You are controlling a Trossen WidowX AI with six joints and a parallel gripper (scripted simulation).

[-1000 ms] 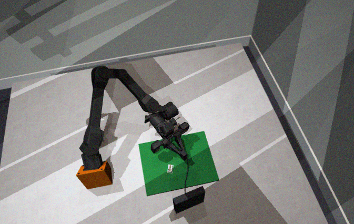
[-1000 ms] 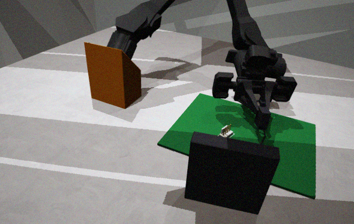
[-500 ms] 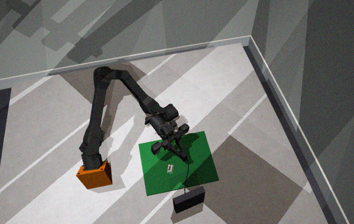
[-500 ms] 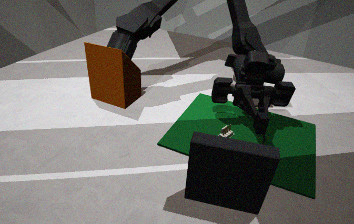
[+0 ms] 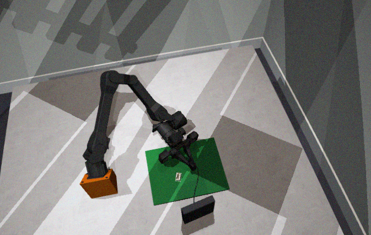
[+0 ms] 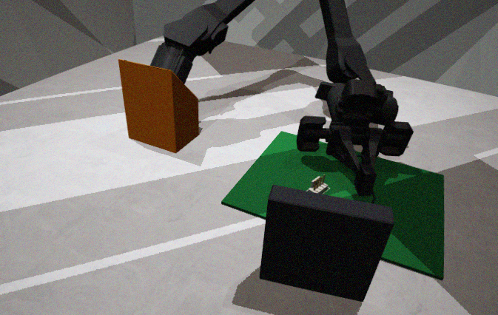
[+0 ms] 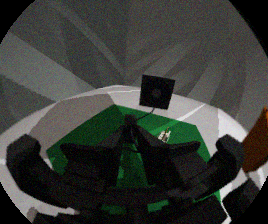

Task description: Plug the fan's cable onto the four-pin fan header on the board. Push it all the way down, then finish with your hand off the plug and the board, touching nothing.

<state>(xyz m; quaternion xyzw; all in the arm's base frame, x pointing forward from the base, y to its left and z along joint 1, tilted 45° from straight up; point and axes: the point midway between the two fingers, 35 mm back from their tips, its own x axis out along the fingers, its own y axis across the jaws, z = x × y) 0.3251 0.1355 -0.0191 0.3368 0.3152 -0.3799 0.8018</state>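
Now: gripper tip 1 cm above the black plug. From my gripper tip the other things lie so: green board 2 cm behind, 1 cm to the right, 5 cm below; then black fan box 1 cm ahead, 19 cm to the right, 2 cm above.
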